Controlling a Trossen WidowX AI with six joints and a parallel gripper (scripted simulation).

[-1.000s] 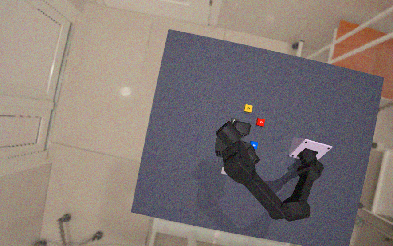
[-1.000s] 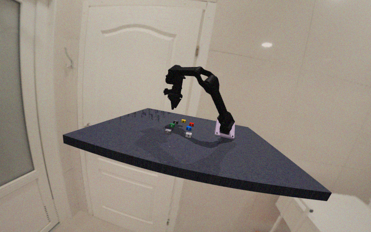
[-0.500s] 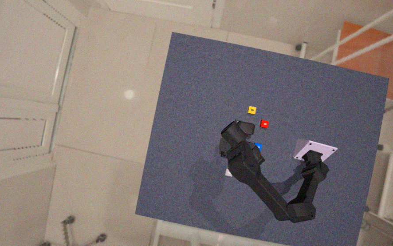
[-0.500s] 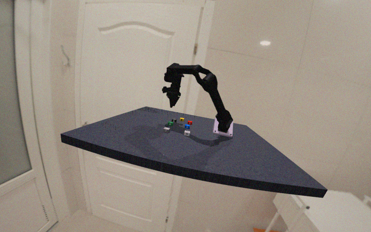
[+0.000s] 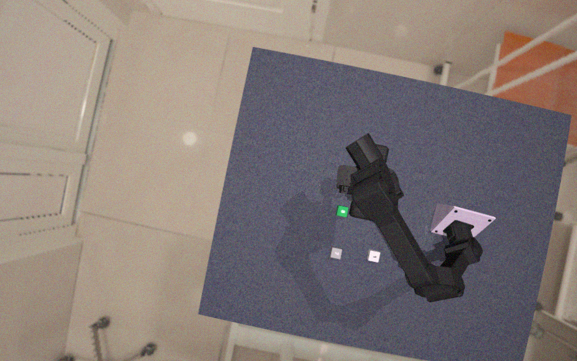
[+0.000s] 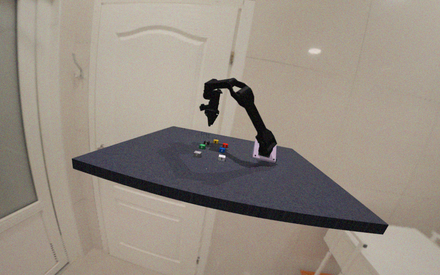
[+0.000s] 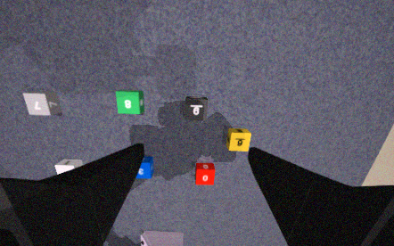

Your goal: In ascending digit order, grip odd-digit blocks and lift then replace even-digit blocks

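My gripper tip is now 11 cm past the red block, 11 cm above it and 4 cm to the left of it. Round my gripper tip: yellow block 11 cm below, 8 cm to the right, 3 cm behind; then black block 11 cm below, 1 cm ahead; then green block 11 cm below, 10 cm to the left.
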